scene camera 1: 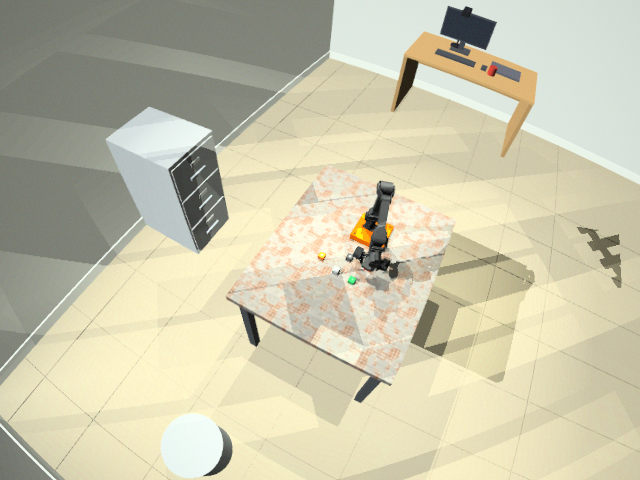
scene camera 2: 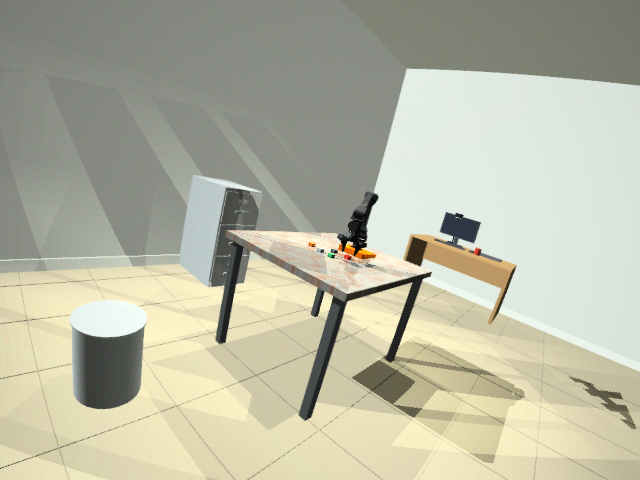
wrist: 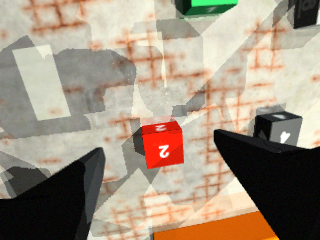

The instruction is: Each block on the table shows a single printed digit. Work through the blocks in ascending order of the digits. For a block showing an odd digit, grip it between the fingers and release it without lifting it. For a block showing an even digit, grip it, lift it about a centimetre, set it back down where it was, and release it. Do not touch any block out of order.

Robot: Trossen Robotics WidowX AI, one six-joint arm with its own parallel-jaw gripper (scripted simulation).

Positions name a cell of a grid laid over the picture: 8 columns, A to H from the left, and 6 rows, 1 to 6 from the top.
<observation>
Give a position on a red block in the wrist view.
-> E4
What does the gripper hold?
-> Nothing.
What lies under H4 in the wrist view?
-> A black block.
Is the gripper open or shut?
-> Open.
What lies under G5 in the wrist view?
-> The gripper.
</observation>
